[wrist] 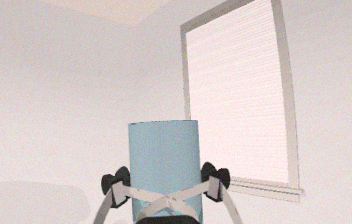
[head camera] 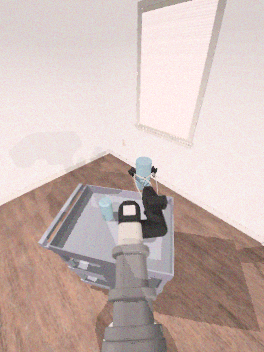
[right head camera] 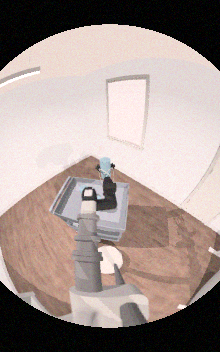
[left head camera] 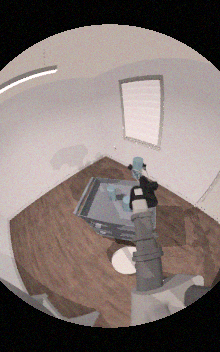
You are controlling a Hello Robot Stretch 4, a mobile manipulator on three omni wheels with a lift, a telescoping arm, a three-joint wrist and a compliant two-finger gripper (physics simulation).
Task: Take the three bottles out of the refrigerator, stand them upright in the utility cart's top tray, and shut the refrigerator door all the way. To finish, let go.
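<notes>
My gripper [head camera: 143, 171] [left head camera: 137, 166] [right head camera: 105, 166] [wrist: 166, 177] is shut on an upright light-blue bottle [head camera: 144, 162] [left head camera: 137, 161] [right head camera: 105, 162] [wrist: 164, 147], with a fingertip on each side. In the head views they appear at the far rim of the grey utility cart's top tray [head camera: 90, 230] [left head camera: 107, 210] [right head camera: 75, 200]; the gap below the bottle is hard to judge. A second blue bottle [head camera: 105, 209] [left head camera: 111, 192] stands in the tray's left part. A third bottle [left head camera: 127, 202] shows beside my wrist in the left head view, partly hidden. The refrigerator does not show clearly.
My arm [head camera: 131, 280] [left head camera: 148, 265] [right head camera: 87, 265] reaches over the cart's near side. Walls meet in a corner behind the cart, with a window [head camera: 175, 70] [left head camera: 142, 110] [right head camera: 127, 110] [wrist: 237, 100] on the right wall. A white disc [left head camera: 122, 261] [right head camera: 111, 260] is near the cart's front.
</notes>
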